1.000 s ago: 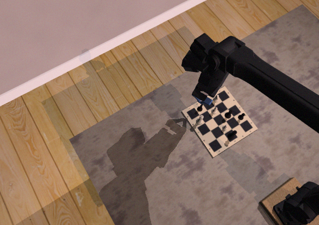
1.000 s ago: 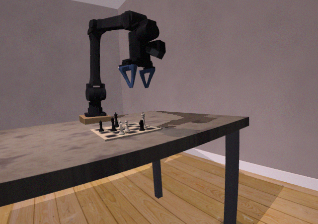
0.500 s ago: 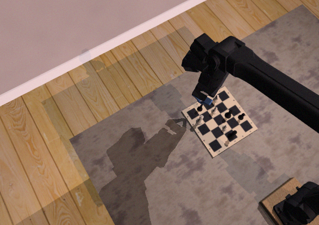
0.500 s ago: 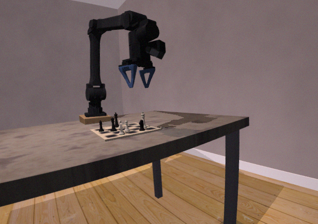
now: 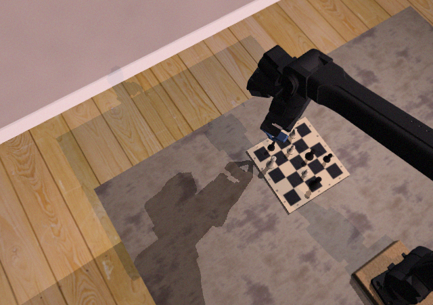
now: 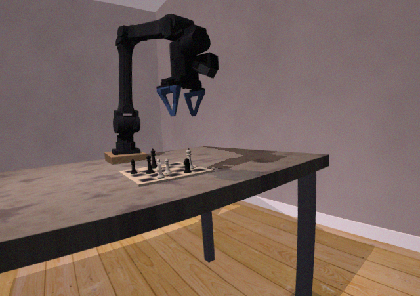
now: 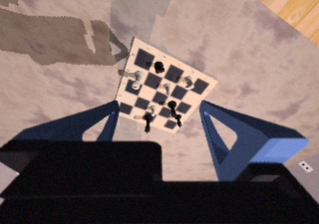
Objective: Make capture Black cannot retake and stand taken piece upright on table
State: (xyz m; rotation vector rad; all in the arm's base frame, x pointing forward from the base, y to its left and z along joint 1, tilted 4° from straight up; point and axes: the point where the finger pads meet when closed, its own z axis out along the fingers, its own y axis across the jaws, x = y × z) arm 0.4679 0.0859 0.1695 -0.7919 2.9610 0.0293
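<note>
My gripper is now 130 mm above the tall white piece, 50 mm past it and 30 mm to the right of it. The rest, counted from my hand: black piece 140 mm below, 90 mm to the right, 80 mm behind; then chessboard 170 mm below, 80 mm behind, 50 mm to the right.
</note>
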